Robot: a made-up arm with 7 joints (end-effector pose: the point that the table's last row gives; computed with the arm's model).
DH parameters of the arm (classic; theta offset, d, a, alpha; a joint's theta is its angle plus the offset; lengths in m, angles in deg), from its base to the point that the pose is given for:
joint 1: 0 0.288 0 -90
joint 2: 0 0 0 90
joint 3: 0 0.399 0.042 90
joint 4: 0 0 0.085 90
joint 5: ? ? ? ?
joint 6: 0 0 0.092 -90
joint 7: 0 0.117 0 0
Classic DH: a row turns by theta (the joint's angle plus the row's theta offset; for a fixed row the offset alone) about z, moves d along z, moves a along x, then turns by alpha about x.
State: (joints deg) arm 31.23 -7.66 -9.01 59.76 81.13 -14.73 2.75
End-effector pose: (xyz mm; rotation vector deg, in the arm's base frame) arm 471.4 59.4 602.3 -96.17 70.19 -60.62
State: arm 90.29 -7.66 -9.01 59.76 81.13 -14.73 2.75
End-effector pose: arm 191.4 434.9 602.3 -110.43 12.76 -22.90
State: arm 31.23 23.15 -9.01 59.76 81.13 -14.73 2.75
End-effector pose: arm 556.7 111.1 335.7 -127.47 80.60 -51.56
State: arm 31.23 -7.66 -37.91 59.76 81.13 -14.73 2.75
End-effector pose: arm 448.0 -193.3 582.0 -79.11 99.39 -72.82
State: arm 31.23 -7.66 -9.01 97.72 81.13 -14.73 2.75
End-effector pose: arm 429.8 35.5 908.9 -59.63 52.41 -71.37
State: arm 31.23 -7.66 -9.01 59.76 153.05 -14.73 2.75
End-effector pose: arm 402.1 102.2 489.1 -44.85 117.62 -6.59
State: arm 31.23 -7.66 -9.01 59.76 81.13 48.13 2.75
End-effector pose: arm 457.5 208.9 562.8 -106.42 29.21 0.11
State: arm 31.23 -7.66 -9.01 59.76 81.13 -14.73 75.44
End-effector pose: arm 471.4 59.4 602.3 -33.26 105.28 -13.81
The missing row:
joint 5: 0 0.376 0 90
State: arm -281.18 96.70 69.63 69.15 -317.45 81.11 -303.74
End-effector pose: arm -439.2 312.8 151.8 40.83 25.76 -103.10
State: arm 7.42 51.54 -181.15 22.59 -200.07 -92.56 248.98
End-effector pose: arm 18.8 44.1 472.0 86.04 149.77 40.33
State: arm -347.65 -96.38 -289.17 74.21 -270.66 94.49 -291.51
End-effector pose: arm -460.5 430.1 297.5 -162.64 -27.17 -7.10
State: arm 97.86 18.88 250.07 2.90 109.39 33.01 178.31
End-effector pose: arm 147.9 -78.8 194.3 146.10 92.91 36.04
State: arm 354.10 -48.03 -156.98 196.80 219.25 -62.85 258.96
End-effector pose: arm -511.3 -20.3 831.2 -56.84 -82.91 123.33
